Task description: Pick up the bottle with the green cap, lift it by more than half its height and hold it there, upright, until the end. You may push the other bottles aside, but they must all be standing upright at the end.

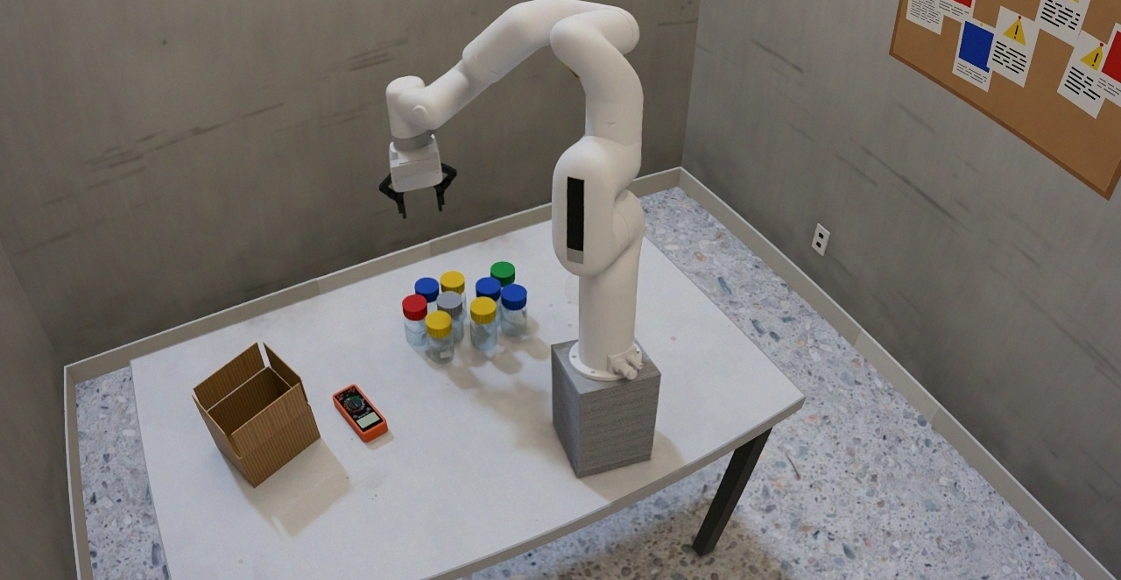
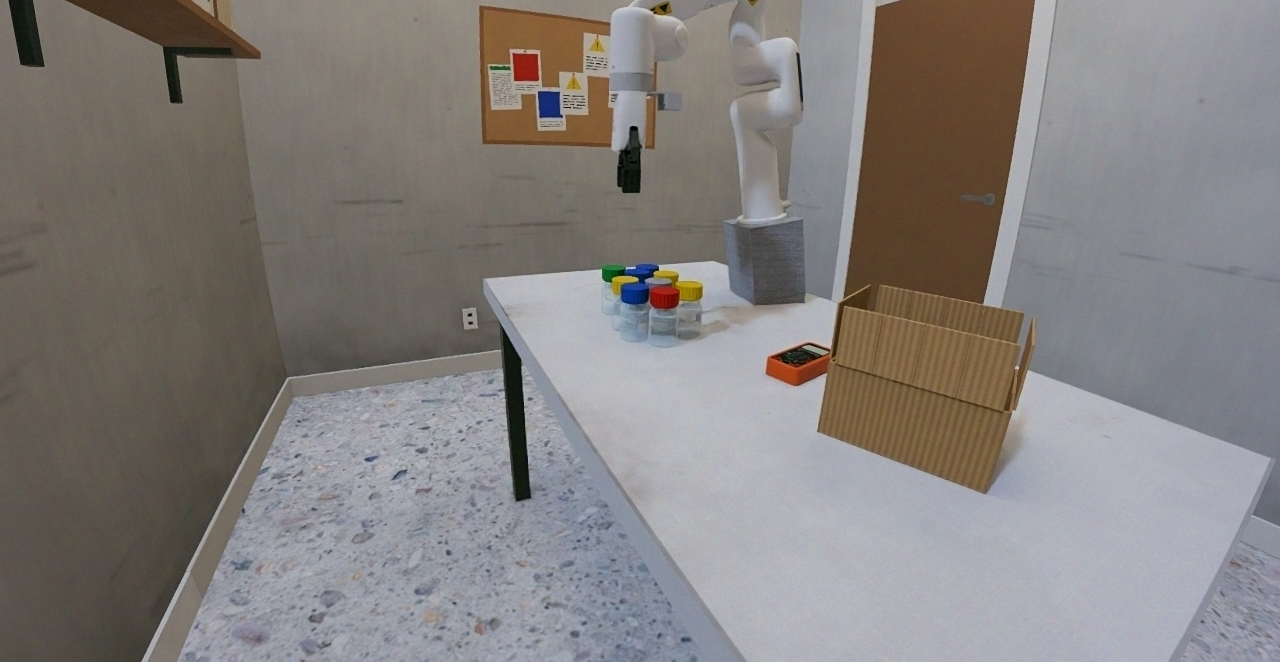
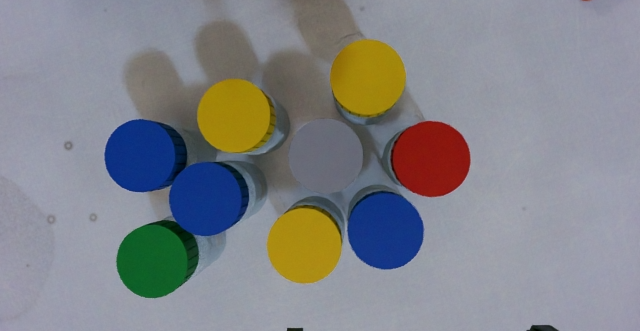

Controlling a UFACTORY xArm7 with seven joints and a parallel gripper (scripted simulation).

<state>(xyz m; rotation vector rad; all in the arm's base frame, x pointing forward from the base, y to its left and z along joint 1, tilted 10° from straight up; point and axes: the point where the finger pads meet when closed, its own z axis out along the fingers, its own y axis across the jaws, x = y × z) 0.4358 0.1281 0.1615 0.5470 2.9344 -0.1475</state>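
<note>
My gripper is now 25 cm above the green-capped bottle, 16 cm to the left of it and 5 cm past it. Round my hand: grey-capped bottle: 25 cm below, 8 cm behind, 1 cm to the right; then orange multimeter: 28 cm below, 27 cm to the left, 20 cm behind; then red-capped bottle: 25 cm below, 6 cm to the left, 5 cm behind.
</note>
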